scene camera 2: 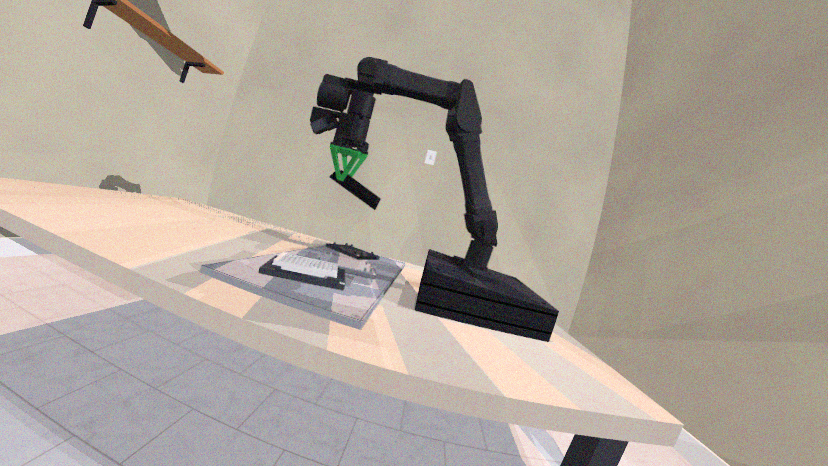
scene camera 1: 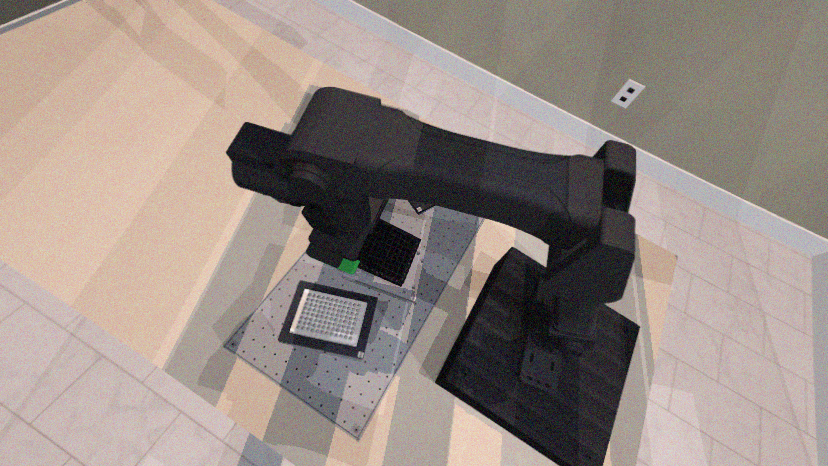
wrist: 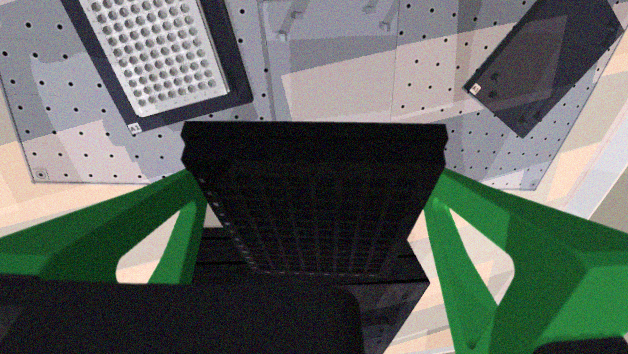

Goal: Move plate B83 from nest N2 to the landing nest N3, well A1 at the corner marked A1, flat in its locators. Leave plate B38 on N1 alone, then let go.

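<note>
My gripper (scene camera 2: pixel 342 175) (wrist: pixel 314 177), with green fingers, is shut on a black well plate (scene camera 1: pixel 389 253) (scene camera 2: pixel 360 193) (wrist: pixel 315 215), B83. The plate is high above the board and slopes down toward the arm's base in scene camera 2. A white well plate (scene camera 1: pixel 329 317) (scene camera 2: pixel 305 264) (wrist: pixel 155 50), B38, lies in a dark nest (scene camera 1: pixel 292 327) (scene camera 2: pixel 333 282) (wrist: pixel 240 80). A light grey nest (scene camera 1: pixel 410 287) (wrist: pixel 340 90) with small locators is empty in the middle. A dark empty nest (scene camera 2: pixel 353 251) (wrist: pixel 580 45) is at the far end, marked A1 at a corner. Nest numbers are not readable.
All the nests are on a perforated board (scene camera 1: pixel 324 384) (scene camera 2: pixel 347 315) (wrist: pixel 90 155). The arm's black base block (scene camera 1: pixel 492 358) (scene camera 2: pixel 480 301) (wrist: pixel 390 305) stands beside it. The arm hides part of the board in scene camera 1. A wooden shelf (scene camera 2: pixel 156 31) hangs on the wall.
</note>
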